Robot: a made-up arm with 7 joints.
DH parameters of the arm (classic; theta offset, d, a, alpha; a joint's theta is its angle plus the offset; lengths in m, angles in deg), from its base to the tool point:
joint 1: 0 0.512 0 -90
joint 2: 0 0 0 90
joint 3: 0 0.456 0.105 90
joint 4: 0 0 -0.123 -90
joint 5: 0 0.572 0 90
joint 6: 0 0 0.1 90
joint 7: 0 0 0 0
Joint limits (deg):
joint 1: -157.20..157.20
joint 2: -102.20..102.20
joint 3: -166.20..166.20
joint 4: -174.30..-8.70
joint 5: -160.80..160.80
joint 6: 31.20..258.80
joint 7: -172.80..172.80
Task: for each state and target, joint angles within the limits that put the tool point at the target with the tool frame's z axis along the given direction. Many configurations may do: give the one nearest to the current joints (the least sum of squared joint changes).
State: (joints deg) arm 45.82 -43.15 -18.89 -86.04 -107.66 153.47 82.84
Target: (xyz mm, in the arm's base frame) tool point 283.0 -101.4 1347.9 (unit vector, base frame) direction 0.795 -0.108 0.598
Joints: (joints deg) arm 50.61 -43.43 -30.35 -89.31 -120.38 164.74 82.84
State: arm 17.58 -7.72 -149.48 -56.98 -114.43 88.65 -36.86
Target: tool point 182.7 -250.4 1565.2 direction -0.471 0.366 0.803
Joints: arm 35.32 25.79 -150.64 -50.35 -118.03 122.45 -36.86
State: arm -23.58 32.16 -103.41 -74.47 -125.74 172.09 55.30
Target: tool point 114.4 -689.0 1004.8 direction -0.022 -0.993 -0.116
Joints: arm -12.05 14.34 -86.00 -88.01 -125.70 189.94 55.30
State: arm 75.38 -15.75 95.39 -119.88 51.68 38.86 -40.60
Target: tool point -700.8 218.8 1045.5 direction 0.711 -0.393 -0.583
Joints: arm 62.77 -9.22 91.33 -85.38 15.09 31.51 -40.60
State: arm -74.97 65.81 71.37 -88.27 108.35 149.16 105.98
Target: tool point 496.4 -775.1 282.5 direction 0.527 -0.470 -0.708
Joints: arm -71.36 66.78 30.58 -70.65 106.21 189.20 105.98
